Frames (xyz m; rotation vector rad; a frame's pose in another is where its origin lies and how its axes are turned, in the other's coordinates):
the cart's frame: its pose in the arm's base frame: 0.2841 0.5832 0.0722 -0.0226 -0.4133 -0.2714
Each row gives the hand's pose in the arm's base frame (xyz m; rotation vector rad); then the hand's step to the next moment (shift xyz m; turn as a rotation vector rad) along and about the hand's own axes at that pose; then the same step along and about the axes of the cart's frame.
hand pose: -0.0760 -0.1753 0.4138 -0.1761 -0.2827 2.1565
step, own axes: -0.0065 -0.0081 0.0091 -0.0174 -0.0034 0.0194
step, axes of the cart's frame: 0.0120 0.0004 0.0068 0.0189 -0.0118 0.0140
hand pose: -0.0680 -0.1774 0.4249 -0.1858 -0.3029 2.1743
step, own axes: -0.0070 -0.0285 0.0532 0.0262 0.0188 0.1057
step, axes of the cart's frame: 0.0347 0.0078 0.0492 -0.0095 -0.0162 0.1089
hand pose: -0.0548 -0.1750 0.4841 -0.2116 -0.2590 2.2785
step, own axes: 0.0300 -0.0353 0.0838 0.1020 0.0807 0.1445
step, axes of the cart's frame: 0.0137 0.0335 0.0886 -0.0969 -0.0310 0.1657
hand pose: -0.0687 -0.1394 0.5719 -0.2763 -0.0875 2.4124
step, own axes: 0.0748 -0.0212 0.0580 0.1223 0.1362 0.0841
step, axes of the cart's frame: -0.0460 0.0505 0.0689 -0.1501 -0.0714 0.1138
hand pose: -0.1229 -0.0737 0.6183 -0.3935 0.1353 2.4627
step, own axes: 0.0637 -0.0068 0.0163 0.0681 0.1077 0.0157
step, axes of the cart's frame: -0.0556 0.0307 0.0183 -0.0976 -0.0739 0.0385
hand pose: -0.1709 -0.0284 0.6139 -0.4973 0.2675 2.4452
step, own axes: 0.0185 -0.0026 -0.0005 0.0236 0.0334 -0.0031
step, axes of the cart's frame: -0.0168 0.0080 -0.0020 -0.0329 -0.0241 0.0041
